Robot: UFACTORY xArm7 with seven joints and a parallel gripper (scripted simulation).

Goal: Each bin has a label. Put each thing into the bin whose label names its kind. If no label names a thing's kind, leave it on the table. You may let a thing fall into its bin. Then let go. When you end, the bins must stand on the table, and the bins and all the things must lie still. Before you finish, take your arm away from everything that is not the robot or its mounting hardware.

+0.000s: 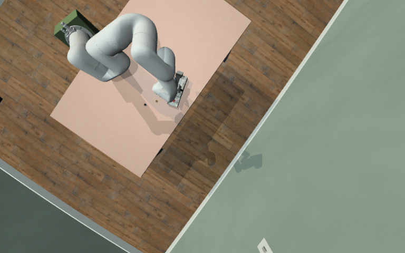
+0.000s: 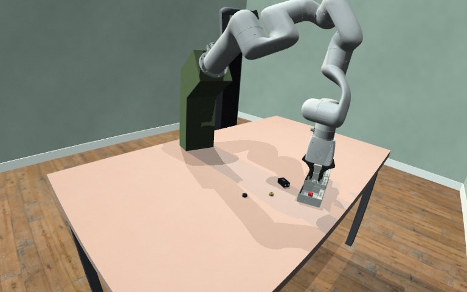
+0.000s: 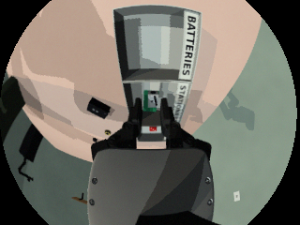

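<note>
My hand is 30 mm above the grey piece. From my hand the other things lie so: green thing 10 mm to the left, 50 mm below; three-part bin 10 mm ahead, 40 mm below; red die 30 mm ahead, 80 mm to the right, 50 mm below.
</note>
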